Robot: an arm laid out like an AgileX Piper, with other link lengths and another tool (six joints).
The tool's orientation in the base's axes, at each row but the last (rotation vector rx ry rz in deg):
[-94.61 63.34 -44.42]
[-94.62 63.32 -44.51]
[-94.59 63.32 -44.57]
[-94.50 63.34 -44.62]
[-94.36 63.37 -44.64]
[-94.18 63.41 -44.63]
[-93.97 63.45 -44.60]
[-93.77 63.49 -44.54]
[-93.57 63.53 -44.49]
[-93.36 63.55 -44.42]
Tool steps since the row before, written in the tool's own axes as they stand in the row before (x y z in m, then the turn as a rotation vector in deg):
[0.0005 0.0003 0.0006 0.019 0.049 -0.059]
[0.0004 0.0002 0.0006 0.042 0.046 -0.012]
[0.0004 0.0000 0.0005 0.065 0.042 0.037]
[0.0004 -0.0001 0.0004 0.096 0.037 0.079]
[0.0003 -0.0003 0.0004 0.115 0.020 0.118]
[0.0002 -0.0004 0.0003 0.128 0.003 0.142]
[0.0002 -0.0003 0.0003 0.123 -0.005 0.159]
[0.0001 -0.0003 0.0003 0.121 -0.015 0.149]
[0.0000 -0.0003 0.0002 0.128 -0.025 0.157]
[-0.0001 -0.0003 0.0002 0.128 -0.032 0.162]
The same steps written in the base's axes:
[0.0006 -0.0003 -0.0005 -0.059 -0.045 -0.027]
[0.0006 -0.0002 -0.0004 -0.008 -0.049 -0.040]
[0.0006 -0.0002 -0.0002 0.044 -0.052 -0.052]
[0.0005 -0.0002 0.0000 0.094 -0.064 -0.061]
[0.0006 -0.0001 0.0002 0.141 -0.066 -0.058]
[0.0005 0.0000 0.0003 0.172 -0.067 -0.050]
[0.0004 0.0000 0.0002 0.187 -0.055 -0.048]
[0.0004 0.0000 0.0002 0.181 -0.056 -0.035]
[0.0003 0.0001 0.0002 0.193 -0.058 -0.028]
[0.0002 0.0002 0.0002 0.200 -0.056 -0.023]

